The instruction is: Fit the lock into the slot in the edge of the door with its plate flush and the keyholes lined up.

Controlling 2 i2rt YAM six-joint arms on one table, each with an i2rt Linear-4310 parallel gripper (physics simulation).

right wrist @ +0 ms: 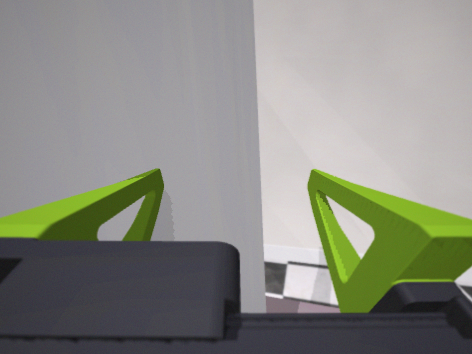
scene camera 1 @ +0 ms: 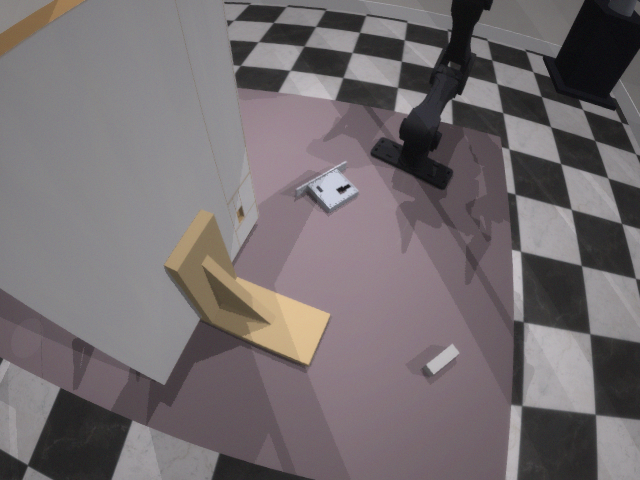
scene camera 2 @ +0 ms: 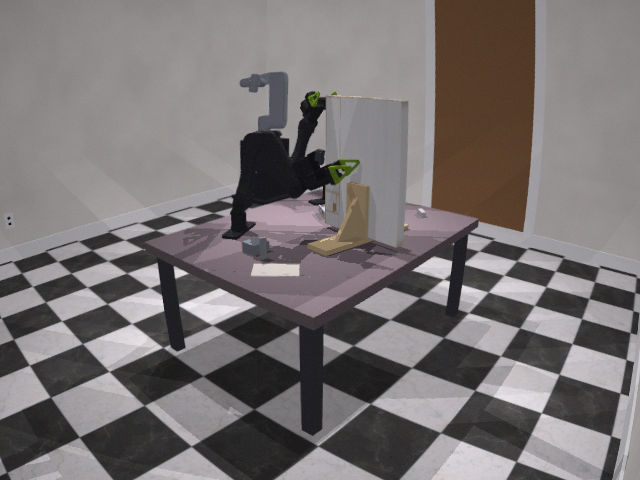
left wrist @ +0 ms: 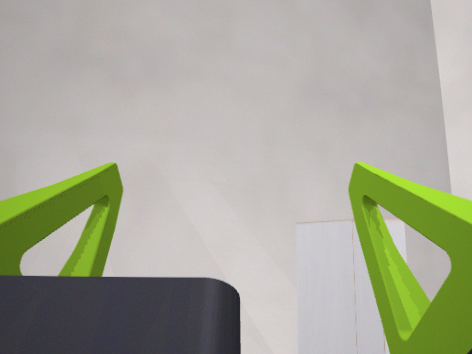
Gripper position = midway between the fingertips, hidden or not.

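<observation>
With nothing in it, my left gripper (left wrist: pixel 235 175) is open. My right gripper (right wrist: pixel 235 177) is open too, and it touches a white door (scene camera 1: pixel 126 126), (scene camera 2: pixel 374 131), (right wrist: pixel 99 99), (left wrist: pixel 335 300). On the table rests a grey lock (scene camera 1: pixel 325 188); it is out of frame in the right wrist view, and in the left wrist view it is out of frame as well. I can also see a tan wooden bracket (scene camera 2: pixel 353 232).
</observation>
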